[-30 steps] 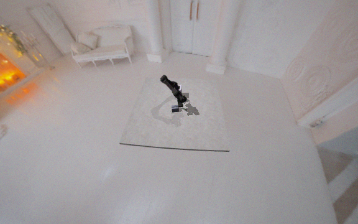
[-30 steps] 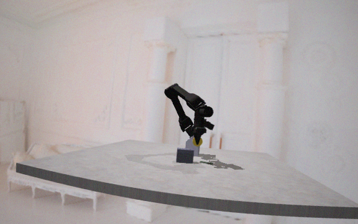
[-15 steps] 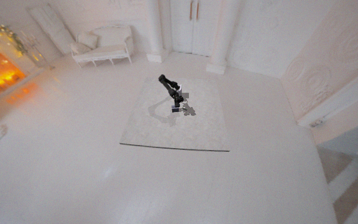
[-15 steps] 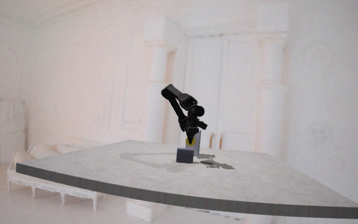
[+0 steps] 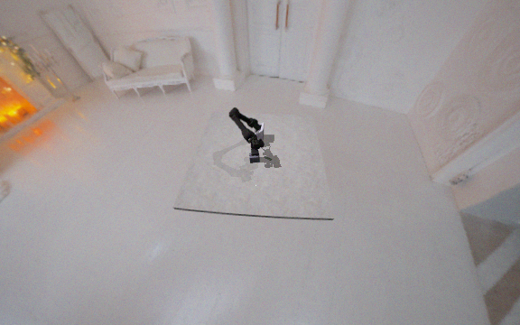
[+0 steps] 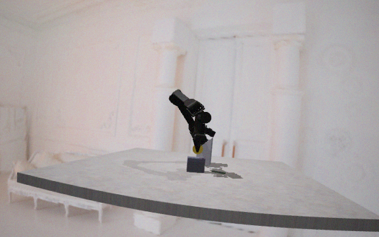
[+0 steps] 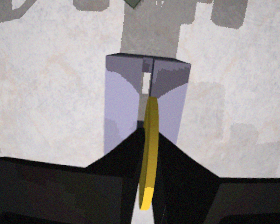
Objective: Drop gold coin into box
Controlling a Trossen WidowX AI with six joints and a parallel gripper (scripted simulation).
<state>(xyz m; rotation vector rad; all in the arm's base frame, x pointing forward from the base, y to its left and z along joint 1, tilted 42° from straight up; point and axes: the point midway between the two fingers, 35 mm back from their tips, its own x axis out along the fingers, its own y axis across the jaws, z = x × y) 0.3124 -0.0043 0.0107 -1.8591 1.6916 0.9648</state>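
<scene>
Now: gripper tip 2 cm below the gold coin.
</scene>
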